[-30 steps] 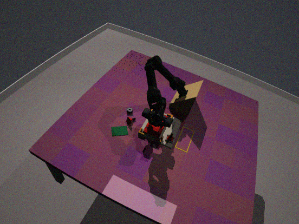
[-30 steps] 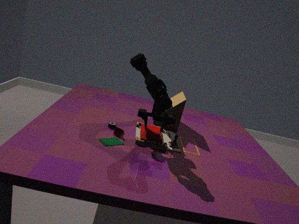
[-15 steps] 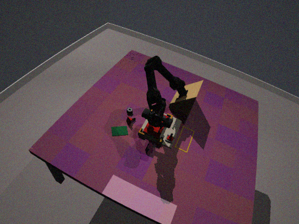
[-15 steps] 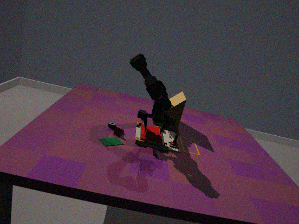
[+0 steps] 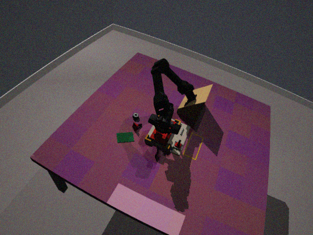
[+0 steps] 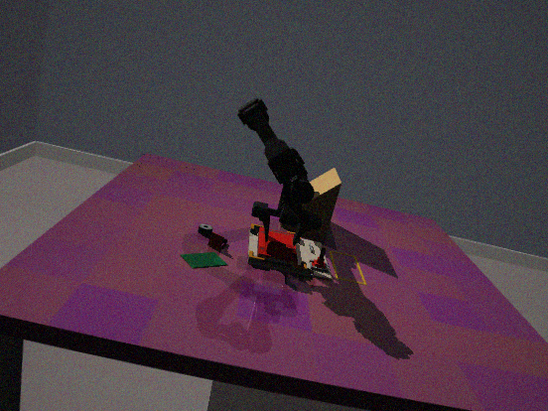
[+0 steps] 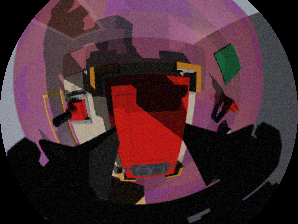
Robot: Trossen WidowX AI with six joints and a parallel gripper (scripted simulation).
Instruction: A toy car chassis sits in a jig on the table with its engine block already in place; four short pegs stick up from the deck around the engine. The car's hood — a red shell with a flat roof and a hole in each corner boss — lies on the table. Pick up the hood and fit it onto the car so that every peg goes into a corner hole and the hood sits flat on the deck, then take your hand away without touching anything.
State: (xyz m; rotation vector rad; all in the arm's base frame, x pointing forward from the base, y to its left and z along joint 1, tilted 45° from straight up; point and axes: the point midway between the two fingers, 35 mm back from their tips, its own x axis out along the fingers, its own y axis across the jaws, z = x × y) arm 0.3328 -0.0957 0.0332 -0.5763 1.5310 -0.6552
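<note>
Right now my gripper tip is 1 cm below the red hood. The rest, counted from my gripper tip: flat green tile (11 cm ahead, 19 cm to the right, 4 cm below); then engine block (1 cm to the left, 1 cm below); then dark wheel (7 cm behind, 21 cm to the right, 3 cm below).
</note>
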